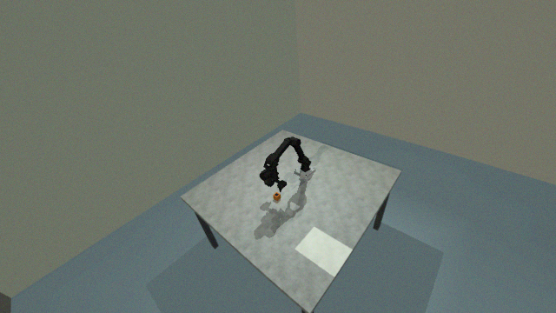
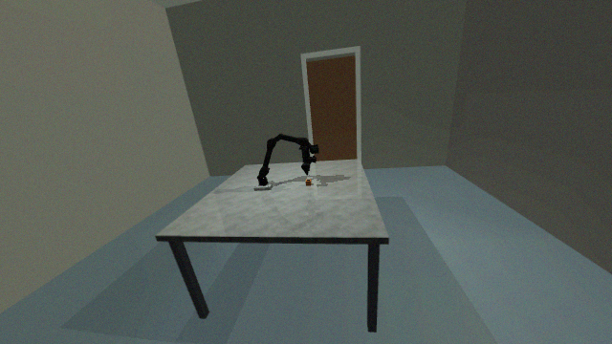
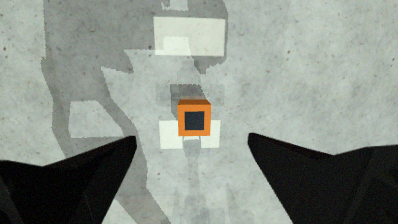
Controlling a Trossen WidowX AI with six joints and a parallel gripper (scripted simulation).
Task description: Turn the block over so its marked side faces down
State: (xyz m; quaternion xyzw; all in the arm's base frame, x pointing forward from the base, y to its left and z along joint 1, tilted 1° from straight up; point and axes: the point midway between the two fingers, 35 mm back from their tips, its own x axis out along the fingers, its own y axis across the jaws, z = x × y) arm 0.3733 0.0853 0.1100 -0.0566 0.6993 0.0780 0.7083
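My gripper tip is 7 cm above the orange block.
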